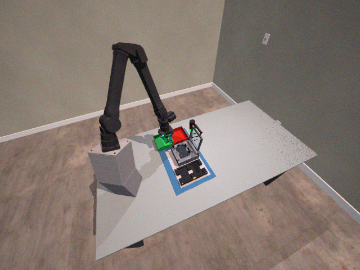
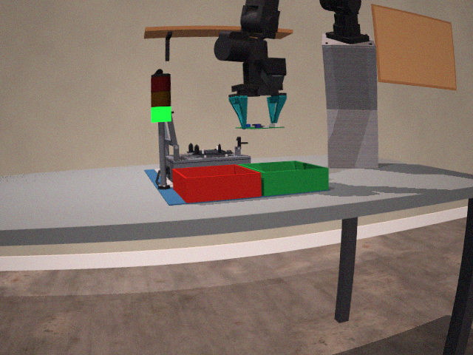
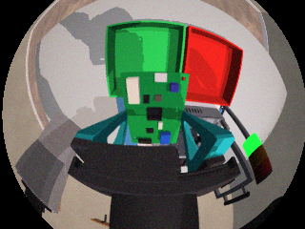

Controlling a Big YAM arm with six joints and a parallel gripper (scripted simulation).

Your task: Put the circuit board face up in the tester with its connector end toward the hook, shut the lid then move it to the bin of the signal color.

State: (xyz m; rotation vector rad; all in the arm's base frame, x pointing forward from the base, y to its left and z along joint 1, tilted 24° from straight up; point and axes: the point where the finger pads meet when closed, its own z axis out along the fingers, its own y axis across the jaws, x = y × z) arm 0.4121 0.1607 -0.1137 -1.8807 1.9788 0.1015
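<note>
My gripper is now 2 cm past the green bin, 6 cm to the right of it and 12 cm above it. Round my hand: tester plate 8 cm ahead, 14 cm to the right, 6 cm below; green circuit board right at my hand; latch hook 1 cm ahead, 8 cm to the right, 5 cm below.
</note>
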